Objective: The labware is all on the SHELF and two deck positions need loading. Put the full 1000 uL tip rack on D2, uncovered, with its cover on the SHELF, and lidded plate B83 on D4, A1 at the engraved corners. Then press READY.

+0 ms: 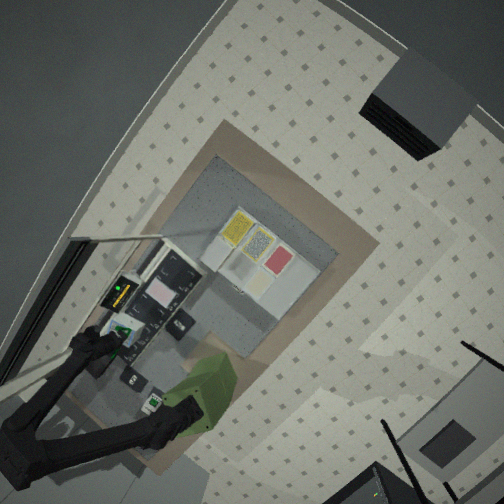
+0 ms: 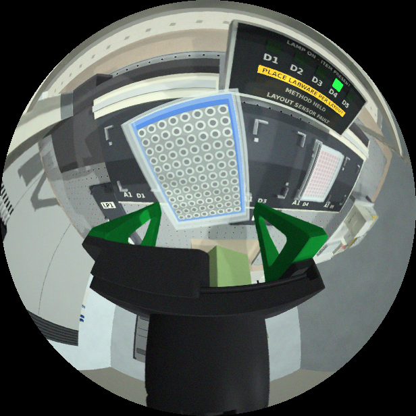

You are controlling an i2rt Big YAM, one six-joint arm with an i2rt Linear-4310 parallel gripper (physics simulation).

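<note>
A tip rack (image 1: 119,327) (image 2: 192,160) with a blue border and rows of round holes, under what looks like a clear cover, is at the D2 place between D1 and D3; whether it sits flat is unclear. My gripper (image 2: 207,206) is open and empty, its green fingertips apart near the rack's lower end. A pale pink plate (image 1: 161,293) (image 2: 324,175) lies on D4; its label is not readable. The pale shelf (image 1: 295,295) is at the right of the deck. A small panel with a green button (image 1: 153,401) is near the arm; its lettering is unreadable.
The display (image 1: 116,294) (image 2: 295,75) shows a green lamp at D4 and "PLACE LABWARE PER LAYOUT". On the shelf are a yellow rack (image 1: 237,227), a speckled grey rack (image 1: 258,244), a red item (image 1: 278,260) and a cream item (image 1: 258,284). A green block (image 1: 220,380) (image 2: 230,265) stands beside the arm.
</note>
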